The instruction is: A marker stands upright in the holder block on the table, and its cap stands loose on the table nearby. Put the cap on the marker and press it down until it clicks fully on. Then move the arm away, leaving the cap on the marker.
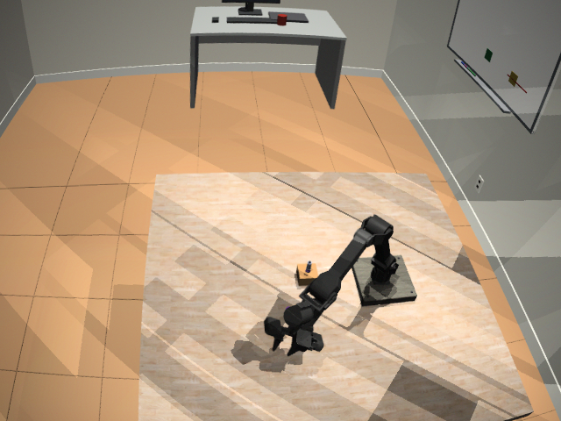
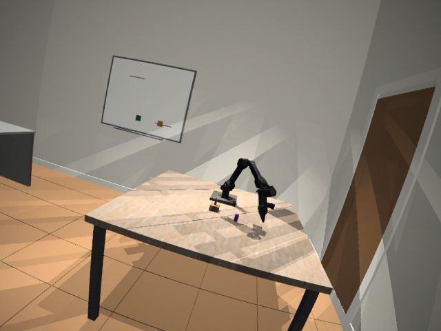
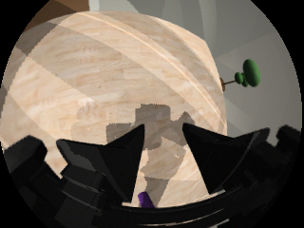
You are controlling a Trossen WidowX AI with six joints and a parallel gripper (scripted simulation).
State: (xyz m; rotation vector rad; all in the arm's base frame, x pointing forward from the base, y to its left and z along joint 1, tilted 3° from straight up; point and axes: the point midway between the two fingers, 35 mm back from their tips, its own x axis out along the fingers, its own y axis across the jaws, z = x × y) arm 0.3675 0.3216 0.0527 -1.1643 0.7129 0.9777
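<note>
The purple cap is 40 mm behind my gripper tip, 180 mm to the right of it and 40 mm below it.
</note>
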